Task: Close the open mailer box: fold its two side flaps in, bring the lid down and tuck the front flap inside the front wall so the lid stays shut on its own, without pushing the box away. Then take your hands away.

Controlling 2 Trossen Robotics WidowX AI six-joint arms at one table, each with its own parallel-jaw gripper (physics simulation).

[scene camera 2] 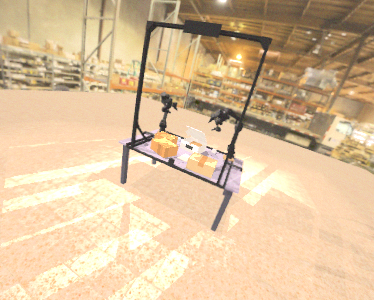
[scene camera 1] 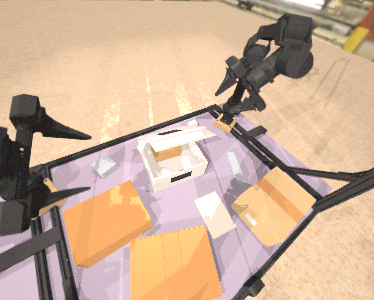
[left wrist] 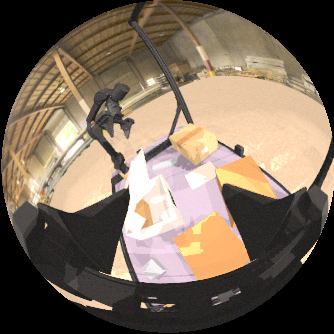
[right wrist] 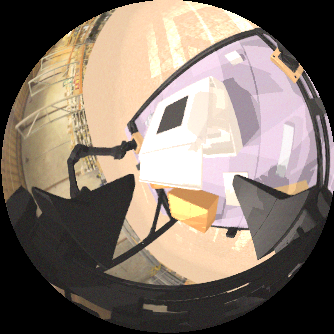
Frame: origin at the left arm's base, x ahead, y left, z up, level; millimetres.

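Where they show: left gripper, fingertip midpoint: (scene camera 2: 174, 112) (scene camera 1: 91, 162) (left wrist: 176, 191); right gripper, fingertip midpoint: (scene camera 2: 209, 126) (scene camera 1: 222, 104) (left wrist: 120, 137) (right wrist: 186, 179); left arm's base, origin of the base link: (scene camera 2: 161, 131) (right wrist: 133, 143); right arm's base, origin of the base link: (scene camera 1: 226, 120) (left wrist: 125, 170).
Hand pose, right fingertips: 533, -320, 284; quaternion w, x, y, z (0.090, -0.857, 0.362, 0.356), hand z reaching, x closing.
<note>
Things, the pixels of their centre, and the offset from my right fingertips, as dx, dy, dz.
- table with a brown item, body centre: (scene camera 1: 166, 148) (left wrist: 140, 214) -73, +170, -296
- pale flat card, body centre: (right wrist: 236, 189) (scene camera 1: 214, 213) (left wrist: 201, 174) -155, -166, -328
- small pale block, body centre: (left wrist: 153, 268) (scene camera 1: 104, 166) -312, +291, -312
- light strip, body centre: (right wrist: 284, 151) (scene camera 1: 235, 166) (left wrist: 164, 164) +88, -121, -321
The white mailer box (scene camera 1: 198, 173) (scene camera 2: 186, 145) (left wrist: 173, 216) (right wrist: 223, 130) stands on the table with a brown item (scene camera 1: 167, 153) (left wrist: 144, 214) inside. Its lid (scene camera 1: 175, 140) (scene camera 2: 196, 134) (left wrist: 137, 187) (right wrist: 171, 156) is raised and tilted at the back in scene camera 1. I cannot tell exactly how the side flaps lie. My left gripper (scene camera 1: 90, 163) (scene camera 2: 173, 107) (left wrist: 176, 191) is open and empty, left of the box and apart from it. My right gripper (scene camera 1: 232, 98) (scene camera 2: 214, 125) (left wrist: 120, 137) (right wrist: 186, 179) is open and empty, above and right of the box, apart from the lid.
Closed cartons (scene camera 1: 107, 217) (scene camera 1: 172, 265) (scene camera 1: 275, 205) stand in front of the box in scene camera 1. A pale flat card (scene camera 1: 215, 215), a small pale block (scene camera 1: 104, 166) and a light strip (scene camera 1: 236, 166) lie around it. A black frame (scene camera 2: 142, 80) surrounds the table.
</note>
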